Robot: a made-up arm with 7 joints.
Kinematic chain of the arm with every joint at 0, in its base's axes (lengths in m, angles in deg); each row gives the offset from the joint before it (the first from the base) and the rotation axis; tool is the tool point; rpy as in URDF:
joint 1: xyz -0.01 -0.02 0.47 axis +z
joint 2: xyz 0 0.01 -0.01 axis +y
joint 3: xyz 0.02 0 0.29 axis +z
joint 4: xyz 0 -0.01 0.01 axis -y
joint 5: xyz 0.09 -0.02 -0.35 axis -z
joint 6: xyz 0 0.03 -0.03 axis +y
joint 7: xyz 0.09 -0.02 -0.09 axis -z
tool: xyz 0 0.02 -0.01 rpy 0 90 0
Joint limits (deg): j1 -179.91..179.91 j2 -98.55..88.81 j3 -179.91..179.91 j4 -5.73..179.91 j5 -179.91..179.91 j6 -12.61..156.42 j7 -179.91..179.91
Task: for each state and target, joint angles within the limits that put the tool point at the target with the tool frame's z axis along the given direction. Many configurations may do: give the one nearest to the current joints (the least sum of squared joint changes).
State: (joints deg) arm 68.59 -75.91 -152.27 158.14 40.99 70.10 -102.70
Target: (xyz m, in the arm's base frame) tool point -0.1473 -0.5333 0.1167 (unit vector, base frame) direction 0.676 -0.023 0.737
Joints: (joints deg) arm 66.95 -83.48 -166.83 112.93 12.10 82.48 -128.00
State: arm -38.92 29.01 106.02 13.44 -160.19 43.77 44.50
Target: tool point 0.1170 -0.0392 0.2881 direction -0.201 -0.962 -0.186
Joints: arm -15.20 -17.91 121.45 -4.74 -167.21 16.13 18.65
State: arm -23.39 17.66 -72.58 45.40 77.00 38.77 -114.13
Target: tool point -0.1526 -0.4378 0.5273 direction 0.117 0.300 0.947
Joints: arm -15.40 -28.51 -93.66 54.13 85.77 60.87 -150.74
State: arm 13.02 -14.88 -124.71 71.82 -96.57 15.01 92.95
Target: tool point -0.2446 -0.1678 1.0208 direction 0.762 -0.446 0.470
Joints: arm -0.79 30.75 -159.16 87.55 -141.11 45.96 112.17
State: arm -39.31 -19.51 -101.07 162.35 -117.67 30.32 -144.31
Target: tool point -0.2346 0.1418 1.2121 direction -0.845 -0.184 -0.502
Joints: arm -31.90 -22.89 -86.94 171.86 -106.10 13.02 -128.29
